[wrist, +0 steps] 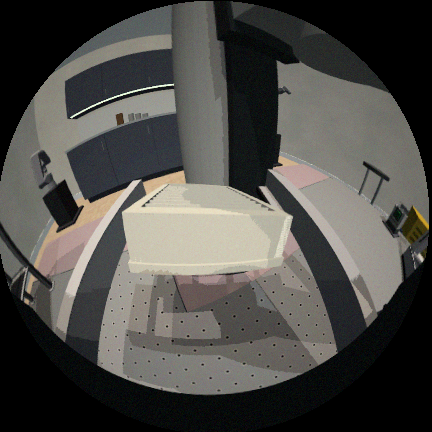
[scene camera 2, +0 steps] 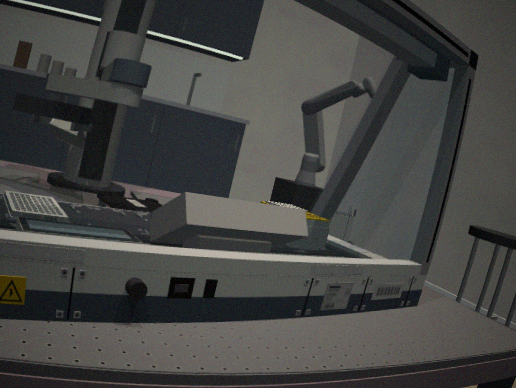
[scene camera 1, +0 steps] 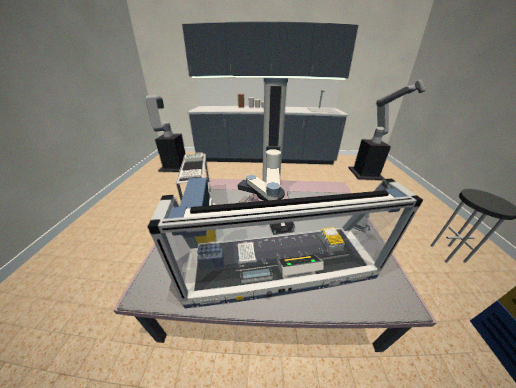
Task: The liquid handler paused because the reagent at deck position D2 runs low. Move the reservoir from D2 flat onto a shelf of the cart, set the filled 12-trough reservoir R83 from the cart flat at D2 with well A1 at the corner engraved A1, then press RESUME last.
My gripper grips a white-framed 12-trough reservoir.
